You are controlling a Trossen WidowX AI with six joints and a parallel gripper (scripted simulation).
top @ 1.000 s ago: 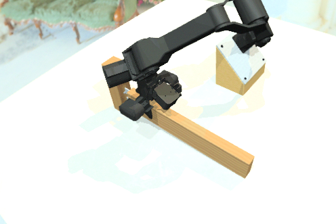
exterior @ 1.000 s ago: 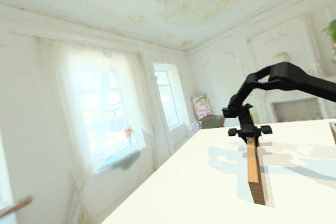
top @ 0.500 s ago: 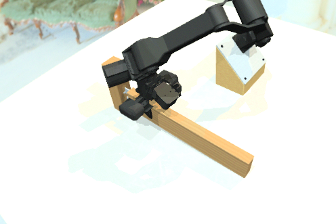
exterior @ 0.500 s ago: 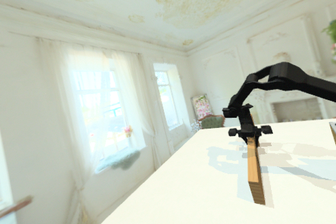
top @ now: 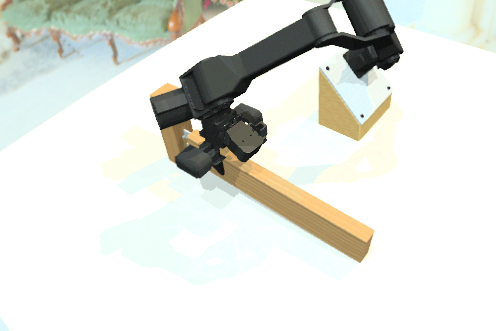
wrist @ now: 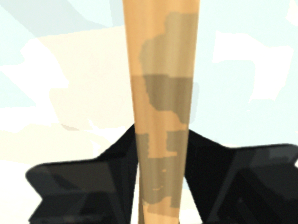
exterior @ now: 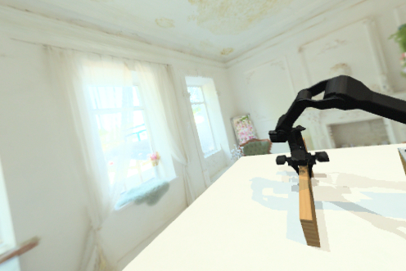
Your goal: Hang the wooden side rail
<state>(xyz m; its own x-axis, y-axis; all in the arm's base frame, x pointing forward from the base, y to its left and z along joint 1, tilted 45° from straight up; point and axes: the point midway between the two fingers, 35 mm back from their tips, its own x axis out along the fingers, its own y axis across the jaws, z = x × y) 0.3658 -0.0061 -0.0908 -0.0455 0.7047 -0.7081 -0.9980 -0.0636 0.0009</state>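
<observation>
Now: the headboard post 10 mm ahead of my gripper tip, 130 mm to the right of it and 40 mm above it.
</observation>
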